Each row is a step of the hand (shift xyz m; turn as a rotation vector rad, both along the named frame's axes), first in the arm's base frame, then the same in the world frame.
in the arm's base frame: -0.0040 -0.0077 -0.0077 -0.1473 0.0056 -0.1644
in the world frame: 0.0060 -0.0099 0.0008 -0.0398 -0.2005 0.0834
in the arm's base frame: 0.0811 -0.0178 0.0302 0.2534 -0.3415 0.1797
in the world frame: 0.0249 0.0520 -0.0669 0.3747 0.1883 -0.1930
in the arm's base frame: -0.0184 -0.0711 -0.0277 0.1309 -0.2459 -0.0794
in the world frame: 0.0642 -0.0450 0.0048 0.2292 -0.0745 -0.1608
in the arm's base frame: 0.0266 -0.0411 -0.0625 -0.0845 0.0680 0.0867
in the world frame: 0.0291 -0.0563 -0.0479 -0.0522 0.0639 0.1117
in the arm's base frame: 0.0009 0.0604 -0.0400 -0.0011 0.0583 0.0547
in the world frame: -0.0668 -0.0254 -0.0116 -0.0469 0.0609 0.0220
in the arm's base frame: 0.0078 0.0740 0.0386 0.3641 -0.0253 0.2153
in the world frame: -0.0652 0.0520 0.0089 0.0735 0.3173 -0.2711
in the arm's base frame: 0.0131 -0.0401 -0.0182 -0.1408 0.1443 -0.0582
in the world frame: 0.0362 -0.0198 -0.0202 -0.1557 -0.0746 0.1192
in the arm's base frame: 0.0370 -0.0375 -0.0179 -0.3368 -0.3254 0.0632
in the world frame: 0.0342 -0.0109 -0.0425 0.3241 -0.1162 0.3236
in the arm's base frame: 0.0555 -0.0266 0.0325 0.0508 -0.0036 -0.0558
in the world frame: 0.0335 0.0439 -0.0424 -0.0059 -0.0349 -0.0667
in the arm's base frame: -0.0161 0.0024 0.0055 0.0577 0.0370 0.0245
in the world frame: -0.0017 0.0001 0.0171 -0.0304 0.0490 -0.0444
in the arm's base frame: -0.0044 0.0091 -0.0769 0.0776 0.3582 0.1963
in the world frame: -0.0236 -0.0707 -0.0214 -0.3128 0.2738 0.0090
